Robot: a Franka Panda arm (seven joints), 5 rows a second.
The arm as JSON. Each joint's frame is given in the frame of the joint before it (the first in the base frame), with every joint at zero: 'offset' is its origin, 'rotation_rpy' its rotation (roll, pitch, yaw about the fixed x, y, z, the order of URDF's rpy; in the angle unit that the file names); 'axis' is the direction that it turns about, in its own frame. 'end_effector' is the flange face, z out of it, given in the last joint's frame.
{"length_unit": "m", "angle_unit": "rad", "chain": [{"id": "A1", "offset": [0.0, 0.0, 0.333], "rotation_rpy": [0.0, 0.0, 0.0], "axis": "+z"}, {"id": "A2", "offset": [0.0, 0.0, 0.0], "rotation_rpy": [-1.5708, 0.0, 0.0], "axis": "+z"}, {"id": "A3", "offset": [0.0, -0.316, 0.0], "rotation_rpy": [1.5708, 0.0, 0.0], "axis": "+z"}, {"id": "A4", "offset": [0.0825, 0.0, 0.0], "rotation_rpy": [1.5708, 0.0, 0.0], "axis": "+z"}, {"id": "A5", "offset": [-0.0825, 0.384, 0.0], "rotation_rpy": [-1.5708, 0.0, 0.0], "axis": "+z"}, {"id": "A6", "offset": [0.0, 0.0, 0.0], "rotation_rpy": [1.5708, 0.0, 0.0], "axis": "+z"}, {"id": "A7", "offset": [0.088, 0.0, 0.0], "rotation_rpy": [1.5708, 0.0, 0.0], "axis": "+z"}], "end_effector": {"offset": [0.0, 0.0, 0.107], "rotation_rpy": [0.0, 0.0, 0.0]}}
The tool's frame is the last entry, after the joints.
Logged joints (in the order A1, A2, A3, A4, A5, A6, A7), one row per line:
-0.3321, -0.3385, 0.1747, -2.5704, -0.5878, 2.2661, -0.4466
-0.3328, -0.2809, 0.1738, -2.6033, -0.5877, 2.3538, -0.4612
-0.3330, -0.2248, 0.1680, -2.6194, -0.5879, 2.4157, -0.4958
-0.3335, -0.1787, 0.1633, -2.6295, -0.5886, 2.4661, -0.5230
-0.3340, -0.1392, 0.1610, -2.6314, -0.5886, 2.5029, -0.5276
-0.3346, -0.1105, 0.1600, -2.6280, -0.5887, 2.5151, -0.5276
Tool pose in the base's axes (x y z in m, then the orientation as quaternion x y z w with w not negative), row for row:
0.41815, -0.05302, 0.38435, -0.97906, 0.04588, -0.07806, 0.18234
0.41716, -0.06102, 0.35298, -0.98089, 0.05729, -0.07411, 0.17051
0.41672, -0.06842, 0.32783, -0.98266, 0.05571, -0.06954, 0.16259
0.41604, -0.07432, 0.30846, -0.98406, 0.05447, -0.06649, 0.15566
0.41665, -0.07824, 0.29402, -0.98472, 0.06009, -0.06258, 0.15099
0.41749, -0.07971, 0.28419, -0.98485, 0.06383, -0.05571, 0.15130
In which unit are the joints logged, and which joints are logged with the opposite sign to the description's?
The joints are logged in radians. Opposite sign: A5.
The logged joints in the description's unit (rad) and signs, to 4 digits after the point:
-0.3321, -0.3385, 0.1747, -2.5704, 0.5878, 2.2661, -0.4466
-0.3328, -0.2809, 0.1738, -2.6033, 0.5877, 2.3538, -0.4612
-0.3330, -0.2248, 0.1680, -2.6194, 0.5879, 2.4157, -0.4958
-0.3335, -0.1787, 0.1633, -2.6295, 0.5886, 2.4661, -0.5230
-0.3340, -0.1392, 0.1610, -2.6314, 0.5886, 2.5029, -0.5276
-0.3346, -0.1105, 0.1600, -2.6280, 0.5887, 2.5151, -0.5276

